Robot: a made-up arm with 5 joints. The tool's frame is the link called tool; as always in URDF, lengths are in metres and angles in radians. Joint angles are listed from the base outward.
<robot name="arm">
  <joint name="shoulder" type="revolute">
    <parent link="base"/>
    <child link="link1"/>
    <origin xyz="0 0 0.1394" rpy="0 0 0"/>
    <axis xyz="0 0 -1"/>
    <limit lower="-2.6" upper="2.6"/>
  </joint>
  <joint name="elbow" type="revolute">
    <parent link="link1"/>
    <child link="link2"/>
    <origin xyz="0.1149 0.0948 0.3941" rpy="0 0 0"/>
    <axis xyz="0 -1 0"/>
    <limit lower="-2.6" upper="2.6"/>
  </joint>
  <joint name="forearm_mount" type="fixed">
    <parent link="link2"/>
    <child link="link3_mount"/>
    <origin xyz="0.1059 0.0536 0.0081" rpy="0 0 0"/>
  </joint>
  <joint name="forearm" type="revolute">
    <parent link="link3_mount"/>
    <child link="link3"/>
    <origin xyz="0.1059 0.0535 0.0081" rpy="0 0 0"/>
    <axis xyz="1 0 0"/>
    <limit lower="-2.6" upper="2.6"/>
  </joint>
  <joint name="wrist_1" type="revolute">
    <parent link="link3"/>
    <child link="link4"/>
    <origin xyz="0.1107 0.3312 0.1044" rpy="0 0 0"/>
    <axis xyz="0 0 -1"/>
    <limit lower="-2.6" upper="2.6"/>
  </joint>
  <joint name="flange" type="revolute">
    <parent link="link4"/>
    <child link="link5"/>
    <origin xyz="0.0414 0.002 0.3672" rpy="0 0 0"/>
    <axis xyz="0 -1 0"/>
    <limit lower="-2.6" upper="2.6"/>
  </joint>
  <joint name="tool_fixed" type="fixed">
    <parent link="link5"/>
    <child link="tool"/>
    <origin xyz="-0.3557 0.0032 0.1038" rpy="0 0 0"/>
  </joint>
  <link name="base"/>
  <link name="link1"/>
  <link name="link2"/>
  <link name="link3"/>
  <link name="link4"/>
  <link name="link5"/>
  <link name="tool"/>
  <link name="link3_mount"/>
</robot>
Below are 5 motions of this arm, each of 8 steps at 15 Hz.
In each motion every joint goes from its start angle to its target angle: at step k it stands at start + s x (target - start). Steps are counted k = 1, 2, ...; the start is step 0. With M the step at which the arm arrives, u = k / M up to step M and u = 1 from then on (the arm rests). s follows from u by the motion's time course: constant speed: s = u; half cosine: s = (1 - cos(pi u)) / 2; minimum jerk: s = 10 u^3 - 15 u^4 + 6 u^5.
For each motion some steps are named. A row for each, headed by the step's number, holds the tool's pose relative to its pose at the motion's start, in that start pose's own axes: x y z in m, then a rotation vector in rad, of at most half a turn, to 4 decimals.
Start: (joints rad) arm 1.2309 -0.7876 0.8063 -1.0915 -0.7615
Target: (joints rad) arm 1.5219 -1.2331 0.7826 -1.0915 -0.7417
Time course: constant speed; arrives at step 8
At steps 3, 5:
3: -0.0476 -0.1337 -0.0287 0.1833 -0.0435 -0.0590
5: -0.0834 -0.2201 -0.0635 0.3072 -0.0756 -0.0889

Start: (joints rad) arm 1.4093 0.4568 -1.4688 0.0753 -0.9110
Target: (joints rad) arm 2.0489 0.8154 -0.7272 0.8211 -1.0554
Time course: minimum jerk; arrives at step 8
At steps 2, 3, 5, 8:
2: 0.0520 -0.0327 0.0588 0.1214 0.0730 -0.0423
3: 0.1420 -0.0954 0.1414 0.3226 0.1897 -0.1235
5: 0.3616 -0.2988 0.2608 0.8480 0.4514 -0.3836
8: 0.4549 -0.4340 0.2680 1.1694 0.5664 -0.5592

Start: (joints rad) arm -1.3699 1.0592 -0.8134 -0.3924 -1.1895
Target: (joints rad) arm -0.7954 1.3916 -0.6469 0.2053 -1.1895
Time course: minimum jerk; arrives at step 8
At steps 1, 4, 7, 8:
1: 0.0046 0.0014 0.0022 0.0135 0.0017 -0.0109
4: 0.1420 0.0490 0.0491 0.3944 0.0092 -0.3557
7: 0.2812 0.1098 0.0643 0.7217 -0.0721 -0.7125
8: 0.2859 0.1121 0.0643 0.7315 -0.0764 -0.7243

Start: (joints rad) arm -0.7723 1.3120 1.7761 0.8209 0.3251
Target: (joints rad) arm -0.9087 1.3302 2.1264 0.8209 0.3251
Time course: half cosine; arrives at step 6
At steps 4, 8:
4: 0.1802 -0.1166 0.1061 0.2152 0.2843 -0.0678
8: 0.2443 -0.1622 0.1222 0.2864 0.3792 -0.0919

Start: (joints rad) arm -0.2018 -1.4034 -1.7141 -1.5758 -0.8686
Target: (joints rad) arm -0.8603 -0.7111 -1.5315 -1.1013 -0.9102
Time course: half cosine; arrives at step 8
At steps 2, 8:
2: 0.0257 -0.0060 0.0332 0.1259 0.0733 -0.1184
8: 0.2050 0.0881 0.2485 0.6398 0.3812 -1.0259

